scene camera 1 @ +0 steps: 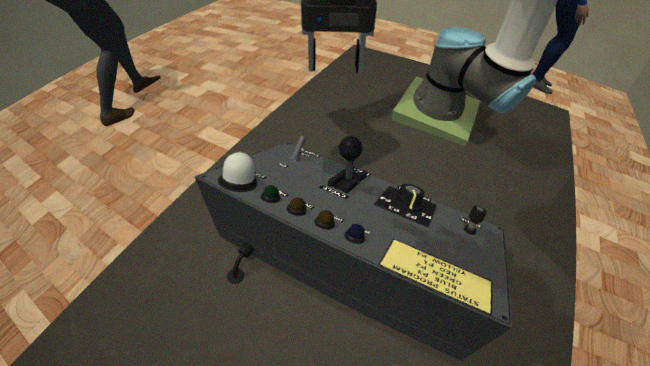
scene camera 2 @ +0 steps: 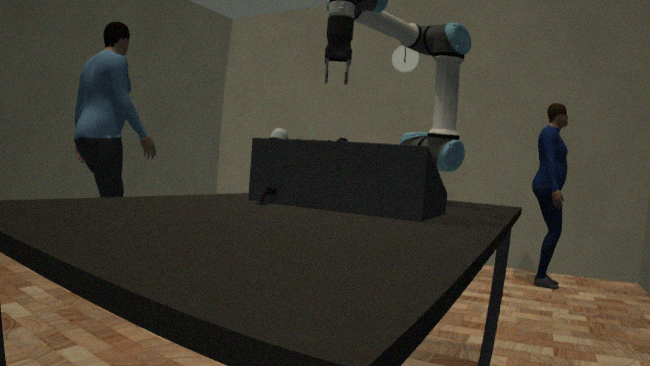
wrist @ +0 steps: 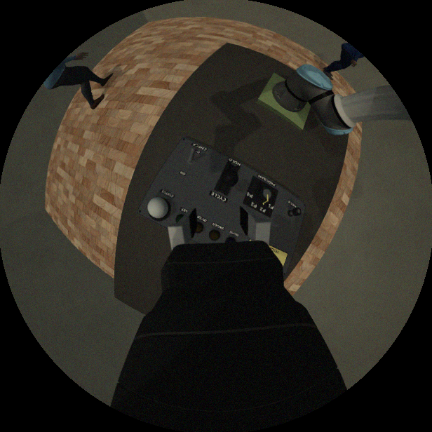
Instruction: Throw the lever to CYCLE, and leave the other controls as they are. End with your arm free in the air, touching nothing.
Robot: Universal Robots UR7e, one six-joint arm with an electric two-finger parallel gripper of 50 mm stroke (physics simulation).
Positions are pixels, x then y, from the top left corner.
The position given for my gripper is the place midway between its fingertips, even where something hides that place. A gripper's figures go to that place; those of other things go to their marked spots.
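Control panel (scene camera 2: 397,181): 1.05 m from the lens. My gripper (scene camera 2: 336,83): 1.29 m from the lens.
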